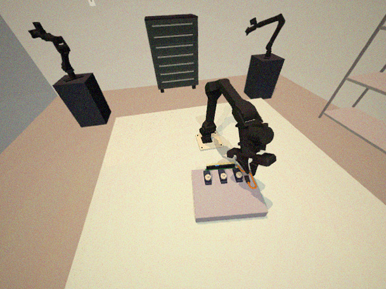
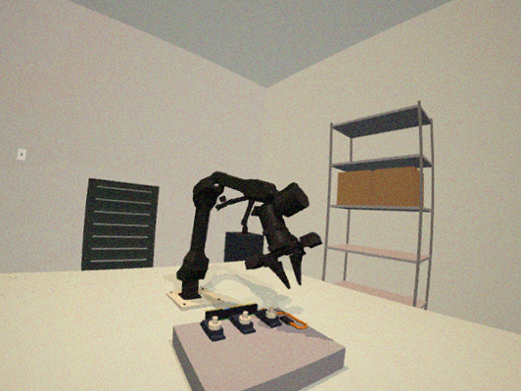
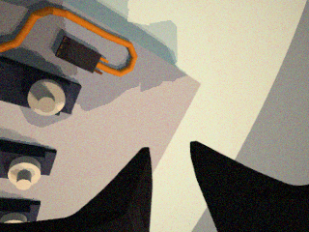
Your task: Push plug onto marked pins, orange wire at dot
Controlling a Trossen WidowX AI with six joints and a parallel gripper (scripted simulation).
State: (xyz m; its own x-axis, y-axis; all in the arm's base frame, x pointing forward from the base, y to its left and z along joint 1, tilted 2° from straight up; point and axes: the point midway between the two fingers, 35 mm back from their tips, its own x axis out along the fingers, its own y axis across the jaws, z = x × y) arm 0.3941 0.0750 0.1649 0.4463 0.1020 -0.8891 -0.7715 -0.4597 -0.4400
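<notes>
The blue band is 14 cm behind my gripper tip, 10 cm to the right of it and 8 cm below it. The rest, counted from my gripper tip: grey printed holder 13 cm below, 9 cm to the right, 2 cm ahead; pin strip 13 cm behind, 9 cm below, 8 cm to the right.
</notes>
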